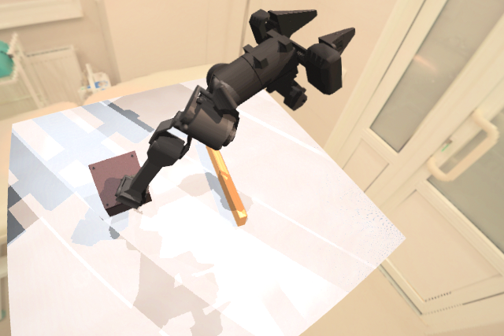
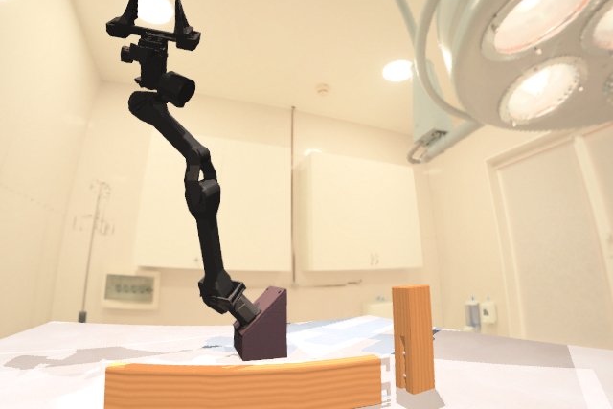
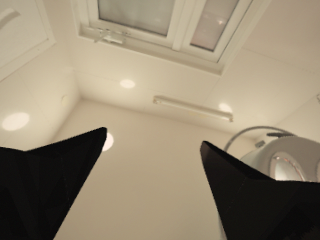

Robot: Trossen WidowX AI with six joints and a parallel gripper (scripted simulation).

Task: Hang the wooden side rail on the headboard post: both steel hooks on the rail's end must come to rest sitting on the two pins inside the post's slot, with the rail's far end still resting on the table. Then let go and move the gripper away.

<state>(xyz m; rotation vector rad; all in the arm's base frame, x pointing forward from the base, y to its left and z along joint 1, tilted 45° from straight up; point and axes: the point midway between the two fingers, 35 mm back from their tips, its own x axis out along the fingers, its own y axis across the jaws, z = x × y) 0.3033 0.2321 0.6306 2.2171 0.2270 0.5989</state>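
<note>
Now: the headboard post 1 cm behind my gripper tip, 51 cm to the left of it and 63 cm below it.
</note>
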